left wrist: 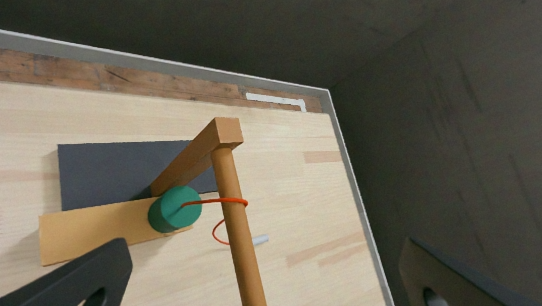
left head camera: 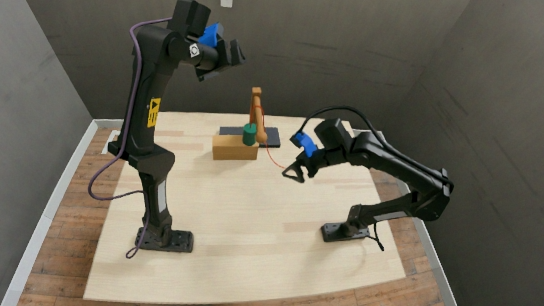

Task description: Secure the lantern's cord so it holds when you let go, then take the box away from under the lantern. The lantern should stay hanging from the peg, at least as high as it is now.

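Places are measured from the left arm's base along level axes (x ahead, y left, z up), in centimetres.
Pixels of known places: left gripper, fingertip midpoint: (left wrist: pixel 266 251) (left head camera: pixel 232 66); right gripper, fingertip midpoint: (left head camera: pixel 289 166); left arm's base, origin of the base link: (left head camera: pixel 164 239); right arm's base, origin of the base link: (left head camera: pixel 346 230).
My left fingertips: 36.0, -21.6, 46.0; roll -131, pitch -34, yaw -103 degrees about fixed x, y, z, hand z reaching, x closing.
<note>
Ahead of a thing's pixels: the offset from my left fingertips to its top centre, as dx, dy, dz. "spot": to the spot under its first point. Level surfaces: height alone.
The green lantern @(+6.5, -7.6, -31.1) (left head camera: pixel 249 135) (left wrist: pixel 175 210) is upright at the right end of the tan box @(+6.0, -1.6, -39.1) (left head camera: pixel 234 149) (left wrist: pixel 95 227). The red cord (left head camera: pixel 270 156) (left wrist: pixel 215 200) runs from the lantern's top over the brown peg @(+0.7, -9.6, -17.9) (left head camera: pixel 258 112) (left wrist: pixel 235 215), and its loose part hangs down beyond. In the left wrist view the cord's pale end piece @(spot: -0.7, -30.2, -47.2) (left wrist: pixel 260 240) shows partly behind the peg. My left gripper (left head camera: pixel 231 69) (left wrist: pixel 266 251) is open, high above and left of the peg in the head view. My right gripper (left head camera: pixel 306 176) is open, low, just right of the cord's loose end; contact is unclear.
A dark base plate (left head camera: pixel 272 137) (left wrist: pixel 110 170) lies behind the box, and a brown post @(+12.1, -8.6, -16.1) (left wrist: pixel 187 165) carries the peg. The pale table @(dz -49.1) (left head camera: pixel 225 225) (left wrist: pixel 295 185) bears both arm bases. Grey walls stand behind and at both sides.
</note>
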